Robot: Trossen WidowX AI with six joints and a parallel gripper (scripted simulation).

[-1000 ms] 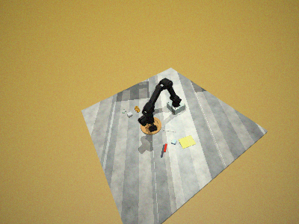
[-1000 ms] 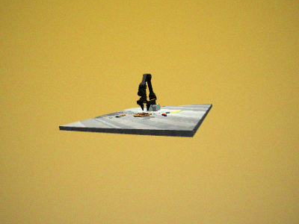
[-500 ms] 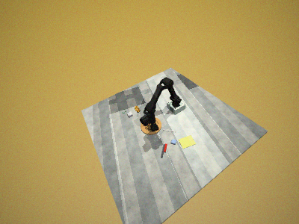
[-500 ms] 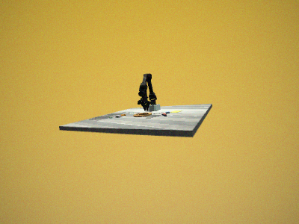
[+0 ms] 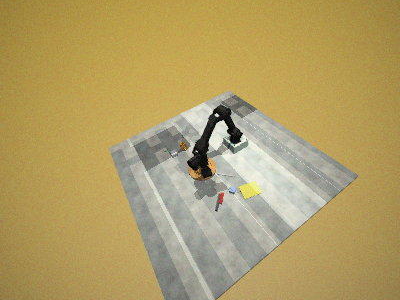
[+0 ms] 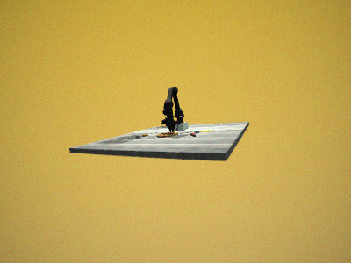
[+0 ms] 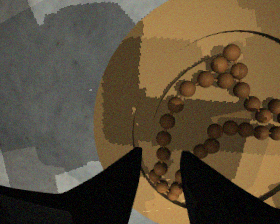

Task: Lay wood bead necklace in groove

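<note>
Right now the round bead board is 5 cm to the right of my gripper tip and 2 cm below it. From my gripper tip the other things lie so: thin grey stick (12 cm behind, 8 cm to the left, 2 cm below); then red-handled tool (22 cm to the left, 2 cm below); then small blue block (10 cm behind, 20 cm to the left, 2 cm below).
</note>
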